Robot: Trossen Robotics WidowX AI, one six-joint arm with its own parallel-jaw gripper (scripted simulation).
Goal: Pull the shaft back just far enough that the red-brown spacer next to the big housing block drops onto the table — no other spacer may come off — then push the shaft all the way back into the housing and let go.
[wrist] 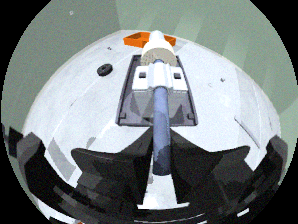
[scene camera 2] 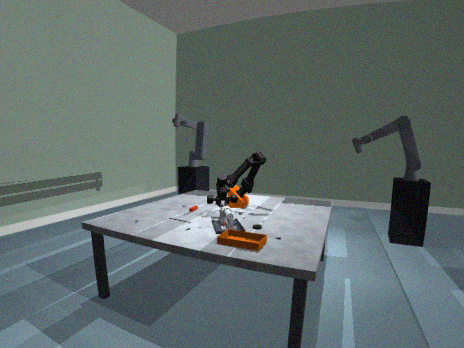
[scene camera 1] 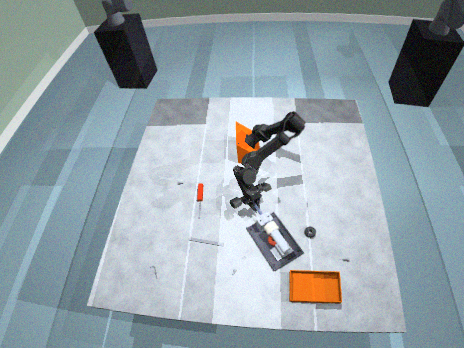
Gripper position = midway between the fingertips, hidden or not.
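Shaft (wrist: 161, 123). Support block (wrist: 135, 107). My gripper (wrist: 159, 129).
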